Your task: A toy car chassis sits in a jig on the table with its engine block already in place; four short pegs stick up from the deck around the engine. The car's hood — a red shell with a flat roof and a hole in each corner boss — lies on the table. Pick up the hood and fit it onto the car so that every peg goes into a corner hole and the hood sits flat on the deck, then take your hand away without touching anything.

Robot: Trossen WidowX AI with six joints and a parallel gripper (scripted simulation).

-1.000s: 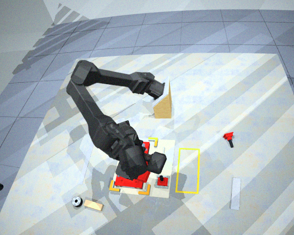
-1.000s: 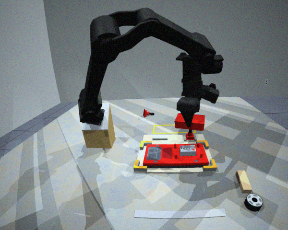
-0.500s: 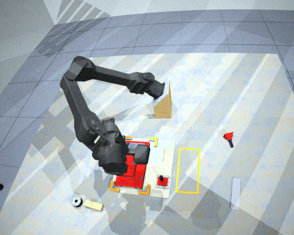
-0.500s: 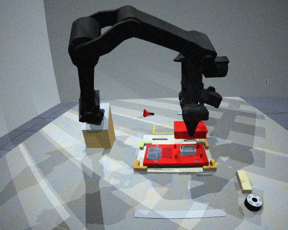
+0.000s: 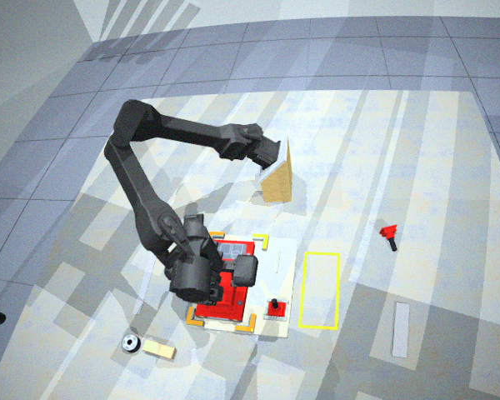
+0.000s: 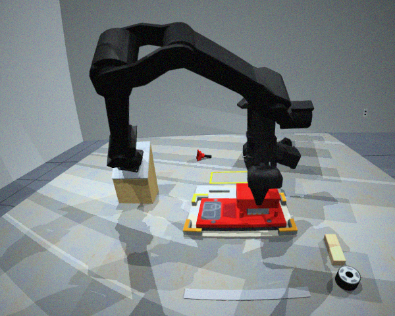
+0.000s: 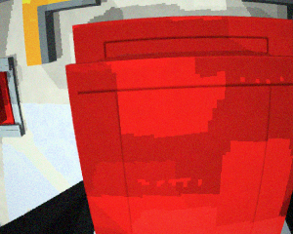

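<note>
The grey engine block lies 40 mm below my gripper tip. From my gripper tip the other things lie so: wooden block 160 mm ahead, 120 mm to the right, 50 mm below; then red hood right at my gripper tip; then black post 120 mm to the left, 30 mm below, 20 mm ahead.
</note>
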